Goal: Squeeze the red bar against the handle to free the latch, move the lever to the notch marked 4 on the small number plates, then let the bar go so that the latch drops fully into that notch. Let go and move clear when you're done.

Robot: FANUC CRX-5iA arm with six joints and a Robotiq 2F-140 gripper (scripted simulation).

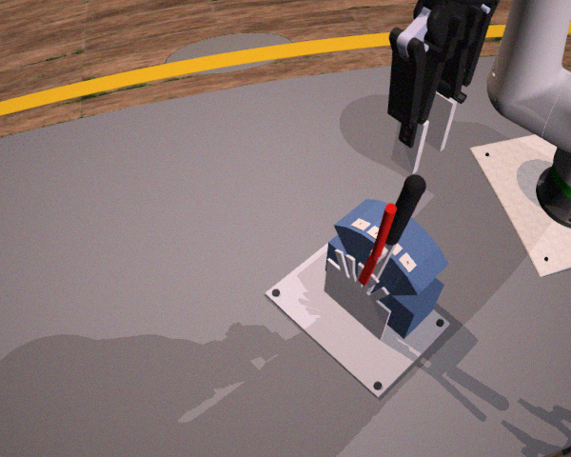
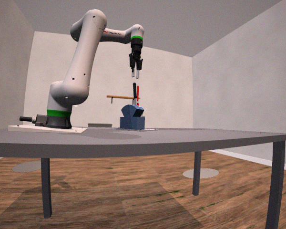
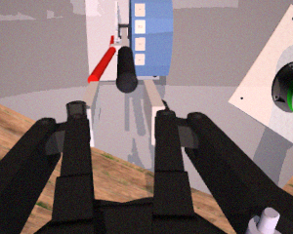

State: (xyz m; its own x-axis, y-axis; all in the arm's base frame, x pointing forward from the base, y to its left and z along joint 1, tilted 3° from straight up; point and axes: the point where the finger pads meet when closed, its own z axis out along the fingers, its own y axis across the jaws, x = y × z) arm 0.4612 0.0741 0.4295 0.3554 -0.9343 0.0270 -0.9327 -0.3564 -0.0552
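My gripper is now 220 mm above the red bar, 20 mm short of it and 10 mm to the left of it.
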